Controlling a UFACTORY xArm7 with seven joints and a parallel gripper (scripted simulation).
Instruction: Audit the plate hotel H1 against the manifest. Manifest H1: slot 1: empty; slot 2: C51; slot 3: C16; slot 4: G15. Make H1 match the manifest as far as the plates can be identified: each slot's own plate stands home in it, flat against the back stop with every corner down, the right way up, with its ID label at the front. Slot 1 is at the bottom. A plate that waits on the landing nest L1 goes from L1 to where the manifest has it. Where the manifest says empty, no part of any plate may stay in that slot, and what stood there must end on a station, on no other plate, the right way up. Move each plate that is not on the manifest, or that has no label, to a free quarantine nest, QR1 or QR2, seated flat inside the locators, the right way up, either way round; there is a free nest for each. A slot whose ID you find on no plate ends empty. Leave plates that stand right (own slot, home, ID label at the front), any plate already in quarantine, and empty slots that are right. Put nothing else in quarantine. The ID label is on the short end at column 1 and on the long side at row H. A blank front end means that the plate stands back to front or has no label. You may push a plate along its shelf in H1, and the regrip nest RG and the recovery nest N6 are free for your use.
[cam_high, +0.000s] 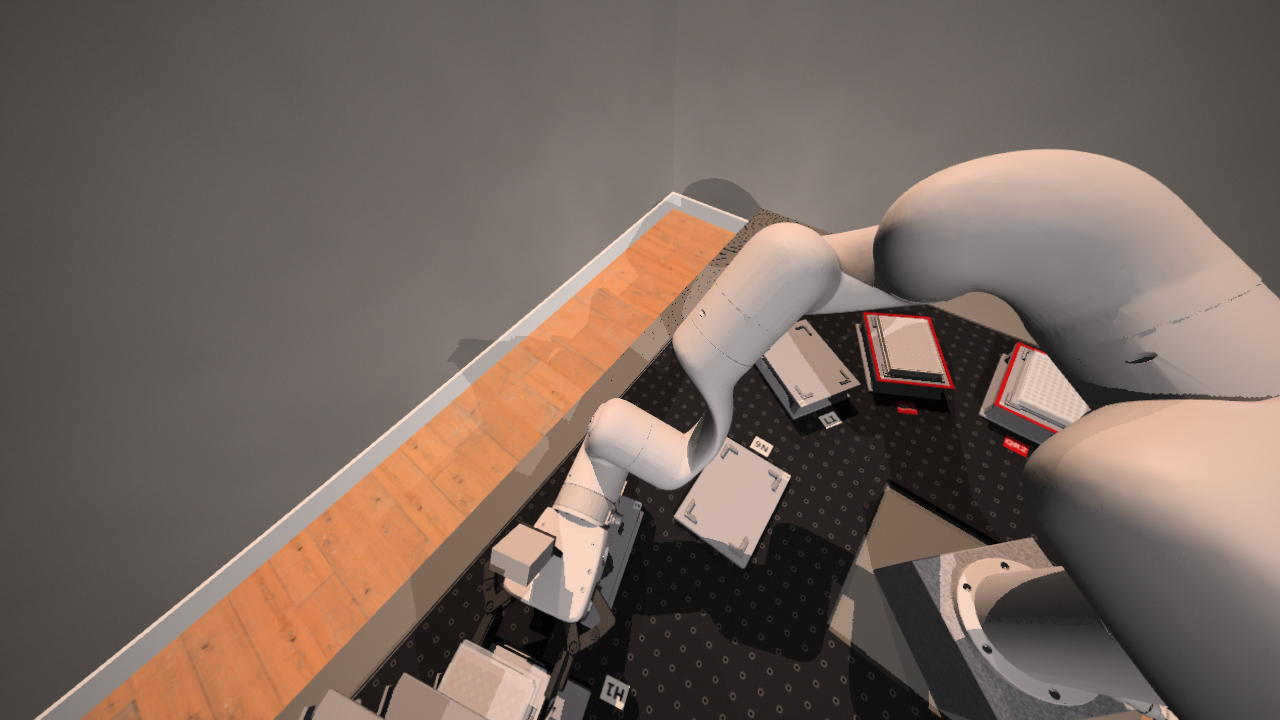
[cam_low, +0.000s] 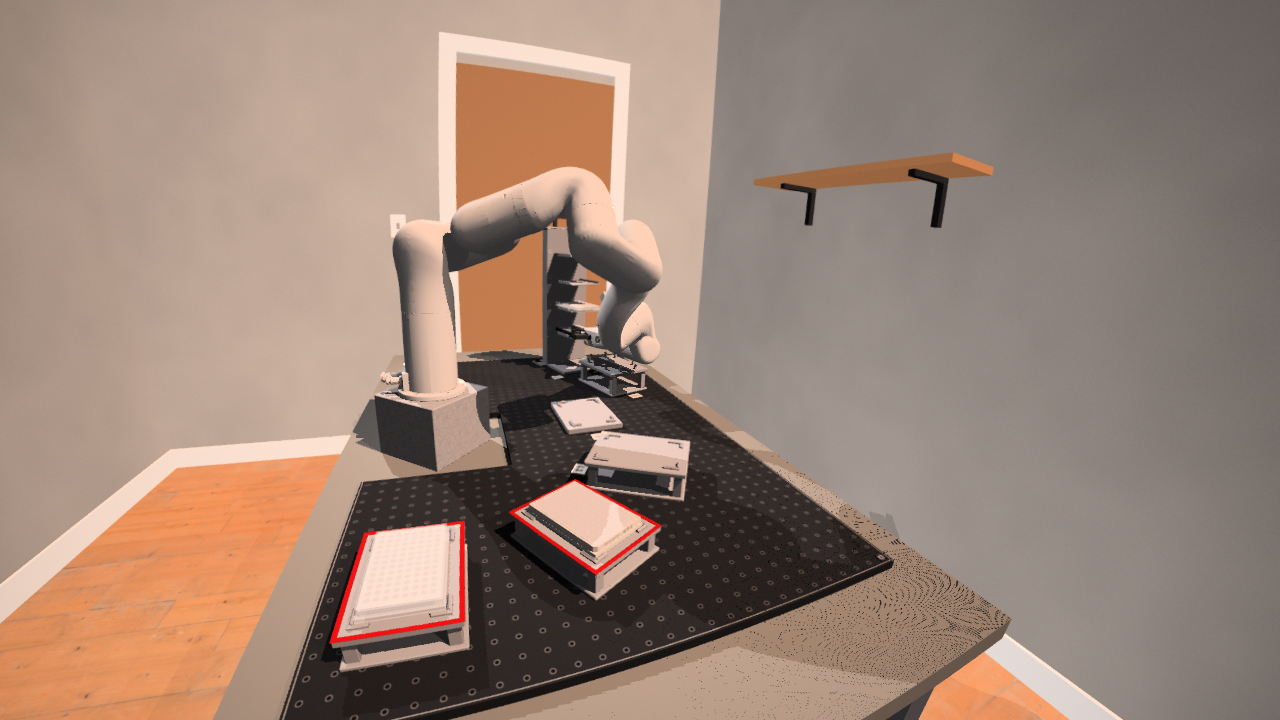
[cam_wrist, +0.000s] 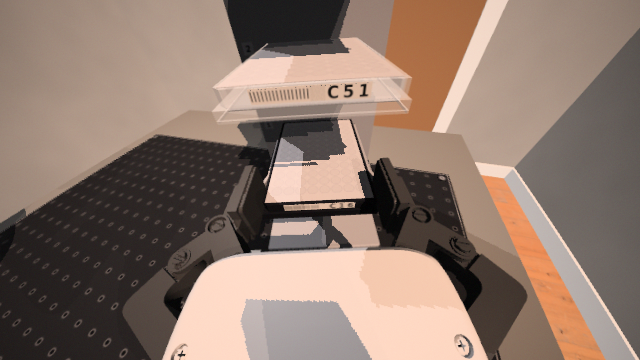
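Right now the dark plate is 5 cm to the left of my hand, 2 cm below it and 2 cm behind it. From my hand the other things lie so: regrip nest RG (13 cm to the right, 8 cm below, 4 cm ahead); clear plate labelled C51 (6 cm above, 5 cm to the left, 2 cm behind); plate hotel H1 (13 cm to the left, 8 cm above, 4 cm behind).
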